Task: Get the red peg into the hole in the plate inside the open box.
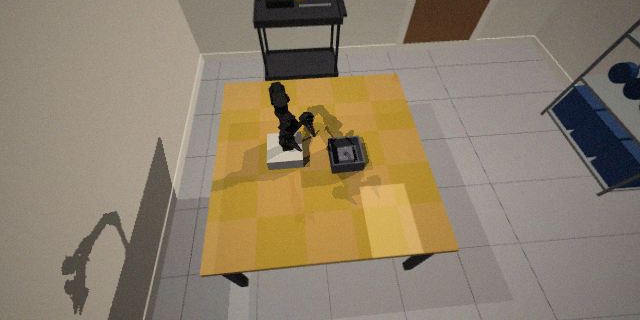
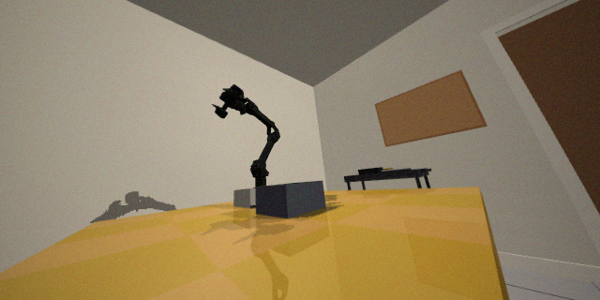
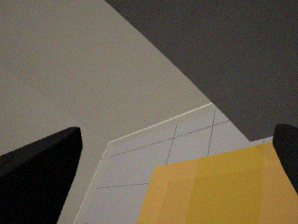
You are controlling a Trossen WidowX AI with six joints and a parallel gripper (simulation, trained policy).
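Right now my gripper tip is 490 mm above the red peg, 400 mm to the right of it and 90 mm short of it. The rest, counted from my gripper tip: light grey plate 480 mm below, 250 mm ahead, 200 mm to the left; grey box 500 mm below, 250 mm ahead, 200 mm to the left.
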